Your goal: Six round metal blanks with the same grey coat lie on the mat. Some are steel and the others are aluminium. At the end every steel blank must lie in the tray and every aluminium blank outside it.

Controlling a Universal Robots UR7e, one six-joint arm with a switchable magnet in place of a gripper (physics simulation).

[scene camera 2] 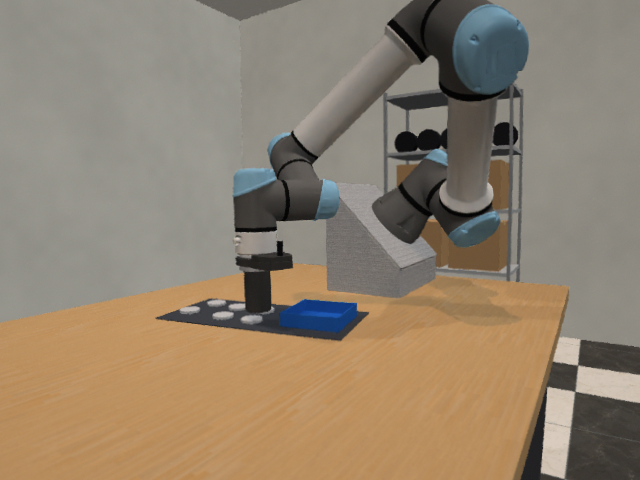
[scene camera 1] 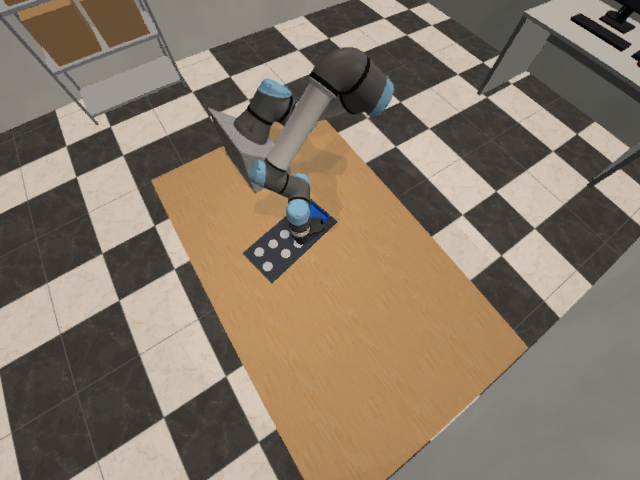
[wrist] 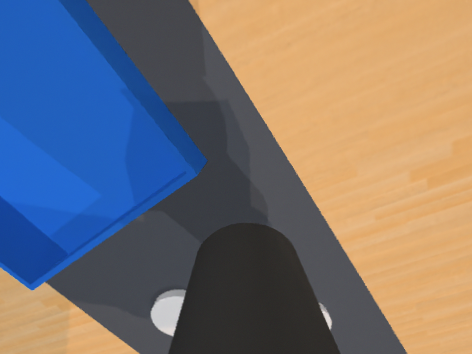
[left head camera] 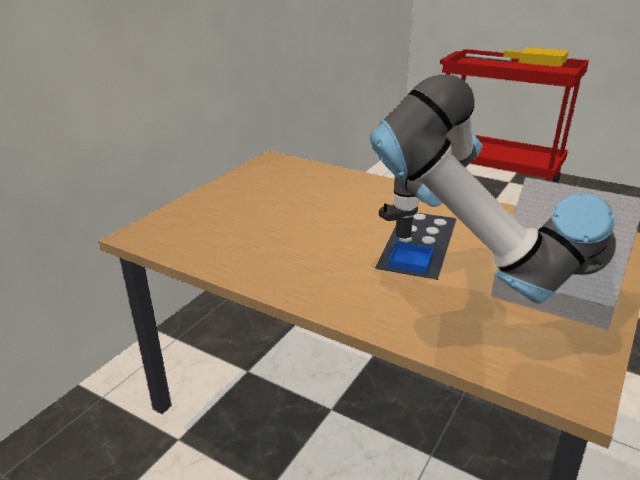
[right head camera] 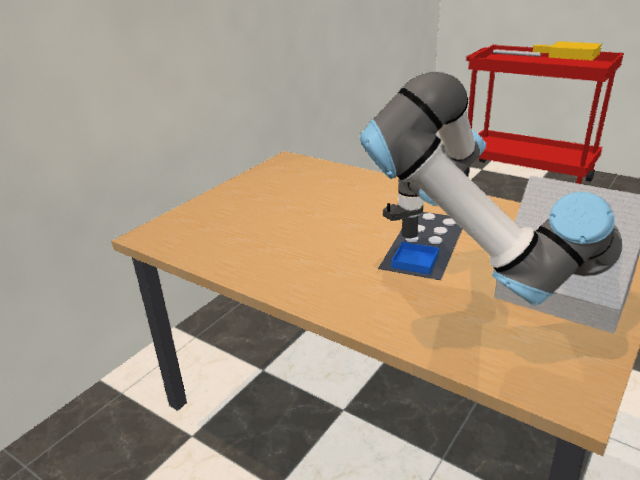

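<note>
Six round light-grey blanks lie flat on the dark mat (left head camera: 440, 258) (scene camera 2: 206, 321) in two rows, outside the tray. They look alike; steel or aluminium cannot be told by sight. In scene camera 2 the near-row blank beside the tray (scene camera 2: 251, 319) lies on the mat, slightly below my magnet (left head camera: 404, 235) (right head camera: 409, 234) (scene camera 1: 301, 239) (scene camera 2: 257, 308) (wrist: 247, 231). My magnet hovers low, slightly towards the tray from that blank, with no blank on it. It partly hides the far-row blank beside the tray (left head camera: 428, 240) (wrist: 167, 313). The blue tray (left head camera: 408, 270) (scene camera 2: 307, 322) (wrist: 117, 227) is empty.
The grey angled robot base (left head camera: 550, 307) (scene camera 2: 361, 273) stands on the wooden table (left head camera: 232, 232). A red cart (left head camera: 509, 73) with a yellow item (left head camera: 545, 56) stands behind. A shelf unit (scene camera 2: 385, 134) and a white desk (scene camera 1: 560, 25) stand away from the table.
</note>
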